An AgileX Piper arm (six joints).
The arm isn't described. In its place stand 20 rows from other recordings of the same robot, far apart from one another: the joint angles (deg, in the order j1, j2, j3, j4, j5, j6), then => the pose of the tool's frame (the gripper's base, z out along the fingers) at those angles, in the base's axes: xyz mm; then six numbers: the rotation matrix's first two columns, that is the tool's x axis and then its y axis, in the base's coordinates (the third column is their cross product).
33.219 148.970 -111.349 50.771 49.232 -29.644 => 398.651 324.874 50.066 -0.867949 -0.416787 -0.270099 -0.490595 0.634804 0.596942
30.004 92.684 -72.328 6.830 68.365 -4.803 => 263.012 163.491 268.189 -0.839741 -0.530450 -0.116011 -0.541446 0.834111 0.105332
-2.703 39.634 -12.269 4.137 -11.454 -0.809 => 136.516 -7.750 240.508 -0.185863 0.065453 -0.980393 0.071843 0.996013 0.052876
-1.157 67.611 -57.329 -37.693 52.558 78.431 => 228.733 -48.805 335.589 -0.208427 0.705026 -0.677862 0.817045 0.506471 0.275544
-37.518 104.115 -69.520 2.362 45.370 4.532 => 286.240 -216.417 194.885 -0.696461 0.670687 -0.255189 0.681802 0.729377 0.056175
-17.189 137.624 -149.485 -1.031 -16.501 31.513 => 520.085 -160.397 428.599 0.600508 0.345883 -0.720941 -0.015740 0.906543 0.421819
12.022 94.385 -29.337 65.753 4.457 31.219 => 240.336 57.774 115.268 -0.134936 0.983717 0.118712 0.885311 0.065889 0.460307
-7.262 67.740 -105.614 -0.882 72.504 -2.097 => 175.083 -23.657 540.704 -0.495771 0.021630 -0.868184 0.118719 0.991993 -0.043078
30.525 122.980 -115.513 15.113 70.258 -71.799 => 388.978 255.278 266.093 0.185851 -0.923147 -0.336539 -0.973628 -0.126896 -0.189594
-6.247 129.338 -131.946 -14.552 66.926 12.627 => 495.328 -75.382 296.308 -0.816081 0.205521 -0.540161 0.324626 0.936272 -0.134214
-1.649 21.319 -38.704 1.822 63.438 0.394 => 43.113 1.348 317.719 -0.656079 0.039986 -0.753632 0.021173 0.999178 0.034583
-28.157 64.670 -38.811 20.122 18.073 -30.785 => 205.267 -98.849 270.438 -0.609831 0.099992 -0.786199 0.278177 0.955900 -0.094198
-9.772 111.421 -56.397 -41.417 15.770 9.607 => 351.081 -77.067 114.722 -0.875726 -0.359129 -0.322693 -0.229400 0.897604 -0.376407
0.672 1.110 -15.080 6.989 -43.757 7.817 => -9.663 -7.772 349.806 0.870774 0.232297 -0.433349 -0.171210 0.969451 0.175644
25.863 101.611 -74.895 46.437 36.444 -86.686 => 333.822 205.360 257.781 0.005149 -0.724636 -0.689112 -0.937339 0.236582 -0.255782
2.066 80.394 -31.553 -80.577 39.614 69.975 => 232.917 -48.875 194.634 -0.825056 -0.136243 -0.548380 0.252197 0.779680 -0.573146
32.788 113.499 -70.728 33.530 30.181 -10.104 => 321.327 237.045 152.032 -0.919486 -0.207076 -0.334165 -0.333449 0.861047 0.383941
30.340 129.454 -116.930 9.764 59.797 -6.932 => 421.308 262.041 222.622 -0.774707 -0.493115 -0.395812 -0.576353 0.808157 0.121244
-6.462 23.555 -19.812 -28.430 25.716 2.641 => 86.813 -28.752 265.796 -0.456576 -0.338722 -0.822682 0.130496 0.889192 -0.438529
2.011 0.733 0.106 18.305 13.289 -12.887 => 56.116 8.544 191.944 -0.156039 0.080797 -0.984441 -0.093220 0.990996 0.096111
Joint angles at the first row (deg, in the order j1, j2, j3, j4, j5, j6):
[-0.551 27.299 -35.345 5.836 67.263 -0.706]
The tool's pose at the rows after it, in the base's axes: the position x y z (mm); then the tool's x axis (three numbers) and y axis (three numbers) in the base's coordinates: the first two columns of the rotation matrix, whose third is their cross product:
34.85 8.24 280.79 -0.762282 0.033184 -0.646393 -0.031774 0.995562 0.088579
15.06 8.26 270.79 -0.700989 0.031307 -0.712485 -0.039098 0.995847 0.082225
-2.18 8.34 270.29 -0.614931 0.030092 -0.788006 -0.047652 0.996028 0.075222
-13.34 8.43 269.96 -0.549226 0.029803 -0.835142 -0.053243 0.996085 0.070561
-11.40 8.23 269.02 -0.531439 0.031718 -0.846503 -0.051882 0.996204 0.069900
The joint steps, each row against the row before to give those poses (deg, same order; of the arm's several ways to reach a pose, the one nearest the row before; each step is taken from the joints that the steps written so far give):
[0.010 -8.604 3.334 -0.007 0.725 0.010]
[-0.012 -8.052 2.619 -0.122 0.271 -0.012]
[-0.001 -6.817 0.254 -0.059 -0.002 -0.001]
[0.004 -4.422 0.000 -0.003 -0.216 0.004]
[-0.003 -0.260 0.635 -0.060 -1.588 -0.003]

